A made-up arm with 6 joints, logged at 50 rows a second.
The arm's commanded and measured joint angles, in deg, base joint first. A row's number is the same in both.
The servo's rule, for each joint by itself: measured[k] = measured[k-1] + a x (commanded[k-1-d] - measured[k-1]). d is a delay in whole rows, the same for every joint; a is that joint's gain. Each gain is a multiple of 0.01, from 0.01 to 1. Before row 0 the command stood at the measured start. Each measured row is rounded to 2 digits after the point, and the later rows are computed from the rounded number. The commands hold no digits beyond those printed.
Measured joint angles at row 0:
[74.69 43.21 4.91 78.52 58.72 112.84]
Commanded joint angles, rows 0 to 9:
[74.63 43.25 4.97 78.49 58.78 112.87]
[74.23 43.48 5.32 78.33 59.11 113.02]
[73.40 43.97 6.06 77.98 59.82 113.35]
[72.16 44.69 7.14 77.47 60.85 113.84]
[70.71 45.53 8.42 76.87 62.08 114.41]
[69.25 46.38 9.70 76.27 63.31 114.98]
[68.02 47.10 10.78 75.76 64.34 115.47]
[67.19 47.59 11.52 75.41 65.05 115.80]
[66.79 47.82 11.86 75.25 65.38 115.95]
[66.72 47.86 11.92 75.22 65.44 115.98]
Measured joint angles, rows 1 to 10:
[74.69 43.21 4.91 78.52 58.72 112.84]
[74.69 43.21 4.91 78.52 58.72 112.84]
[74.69 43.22 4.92 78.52 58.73 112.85]
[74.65 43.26 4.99 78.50 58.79 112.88]
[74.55 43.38 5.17 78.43 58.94 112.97]
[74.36 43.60 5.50 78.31 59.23 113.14]
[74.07 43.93 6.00 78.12 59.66 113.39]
[73.68 44.35 6.63 77.88 60.21 113.71]
[73.23 44.82 7.34 77.60 60.83 114.06]
[72.75 45.29 8.05 77.32 61.46 114.41]
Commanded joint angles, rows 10 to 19:
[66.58 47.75 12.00 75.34 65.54 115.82]
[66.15 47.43 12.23 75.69 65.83 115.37]
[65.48 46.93 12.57 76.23 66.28 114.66]
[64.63 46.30 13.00 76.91 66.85 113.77]
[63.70 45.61 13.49 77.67 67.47 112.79]
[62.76 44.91 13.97 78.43 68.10 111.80]
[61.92 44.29 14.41 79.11 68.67 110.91]
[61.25 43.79 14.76 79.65 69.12 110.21]
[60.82 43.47 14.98 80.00 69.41 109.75]
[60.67 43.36 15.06 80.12 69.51 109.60]
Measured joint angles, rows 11 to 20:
[72.27 45.72 8.70 77.05 62.05 114.72]
[71.83 46.08 9.25 76.81 62.56 114.97]
[71.41 46.36 9.72 76.62 63.01 115.14]
[70.99 46.54 10.15 76.50 63.43 115.19]
[70.55 46.61 10.56 76.46 63.86 115.08]
[70.08 46.56 10.97 76.52 64.31 114.82]
[69.57 46.40 11.40 76.67 64.78 114.41]
[69.03 46.15 11.84 76.90 65.28 113.89]
[68.46 45.83 12.28 77.19 65.79 113.29]
[67.88 45.48 12.70 77.51 66.29 112.67]

